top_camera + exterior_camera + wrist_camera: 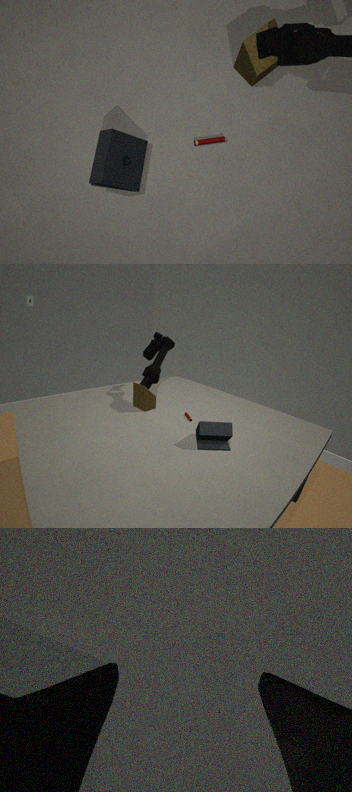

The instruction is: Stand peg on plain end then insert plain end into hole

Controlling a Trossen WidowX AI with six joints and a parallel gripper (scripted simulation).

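Now: the peg 79 cm ahead of my gripper tip, 24 cm to the right of it and 33 cm below it. The rest, counted from my gripper tip: dark sloped panel (101 cm ahead, 28 cm to the right, 30 cm below).
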